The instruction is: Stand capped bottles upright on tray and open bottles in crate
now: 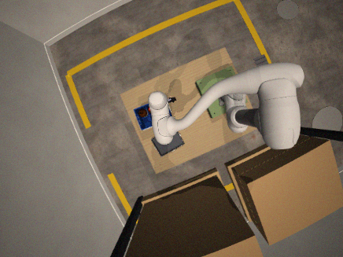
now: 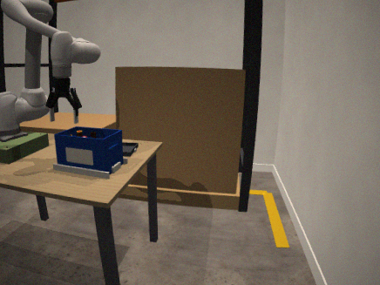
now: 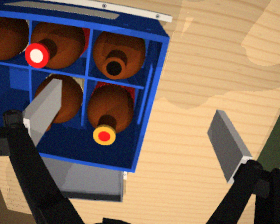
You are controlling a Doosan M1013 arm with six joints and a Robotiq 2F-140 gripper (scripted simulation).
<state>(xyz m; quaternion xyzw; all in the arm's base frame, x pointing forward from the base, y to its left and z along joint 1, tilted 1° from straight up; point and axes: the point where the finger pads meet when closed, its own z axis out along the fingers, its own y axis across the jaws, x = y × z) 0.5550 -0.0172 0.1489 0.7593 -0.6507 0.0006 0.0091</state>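
Right now the blue crate is 110 mm ahead of my hand, 50 mm to the left of it and 150 mm below it. Also, from my hand: grey tray: 60 mm ahead, 330 mm to the left, 220 mm below; then brown capped bottle: 20 mm ahead, 90 mm to the left, 140 mm below; then uncapped bottle: 210 mm ahead, 20 mm to the left, 140 mm below.
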